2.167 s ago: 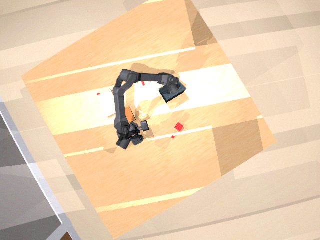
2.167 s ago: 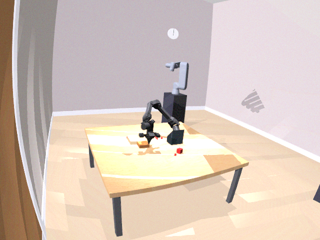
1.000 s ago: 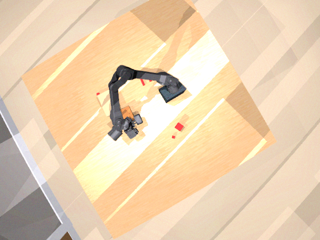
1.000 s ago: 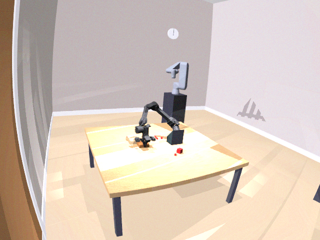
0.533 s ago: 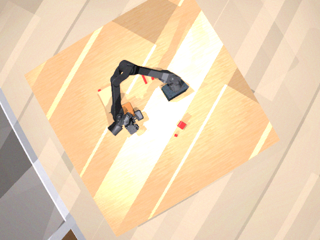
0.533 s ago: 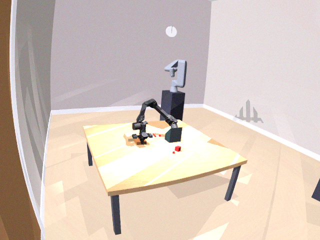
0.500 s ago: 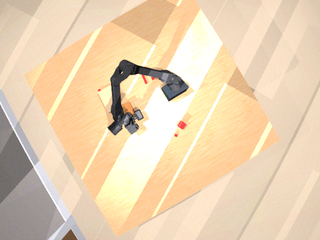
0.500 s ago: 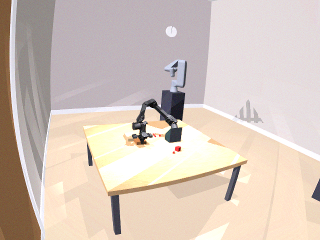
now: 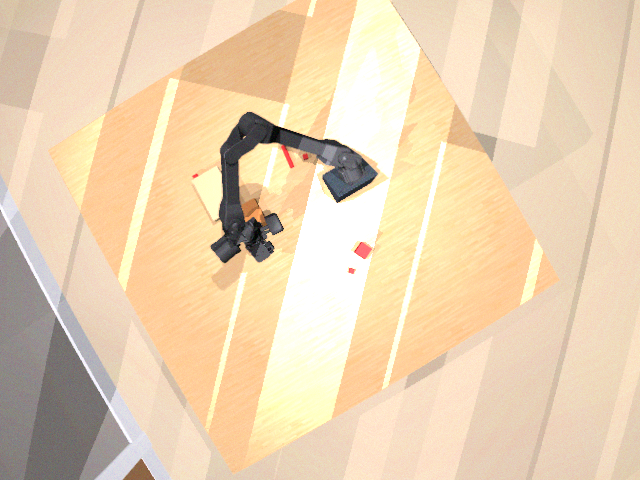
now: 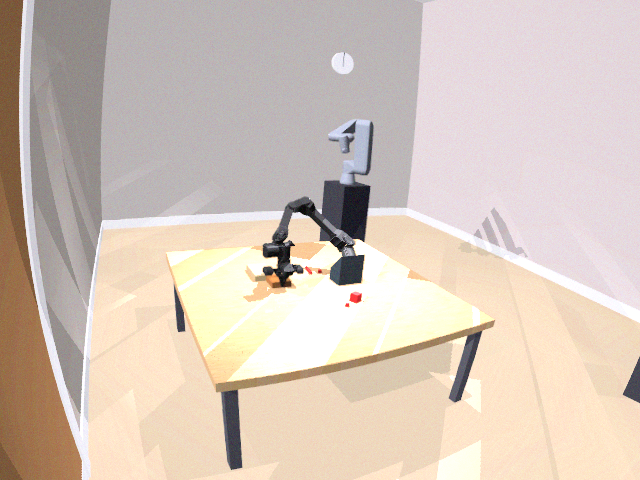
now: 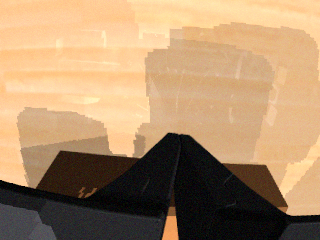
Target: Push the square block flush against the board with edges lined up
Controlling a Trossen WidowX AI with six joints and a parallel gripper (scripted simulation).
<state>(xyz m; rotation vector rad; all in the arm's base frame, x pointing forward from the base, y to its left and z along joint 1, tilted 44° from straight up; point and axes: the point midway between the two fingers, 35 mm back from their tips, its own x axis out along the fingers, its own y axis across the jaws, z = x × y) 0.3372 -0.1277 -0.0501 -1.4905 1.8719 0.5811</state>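
My gripper tip is 6 cm to the left of the square block, 1 cm below it and 1 cm past it. Round my gripper tip: red stick: 24 cm behind, 14 cm to the right; board: 19 cm to the right, 2 cm ahead, 1 cm above; red cube: 26 cm to the left, 24 cm behind, 1 cm above.
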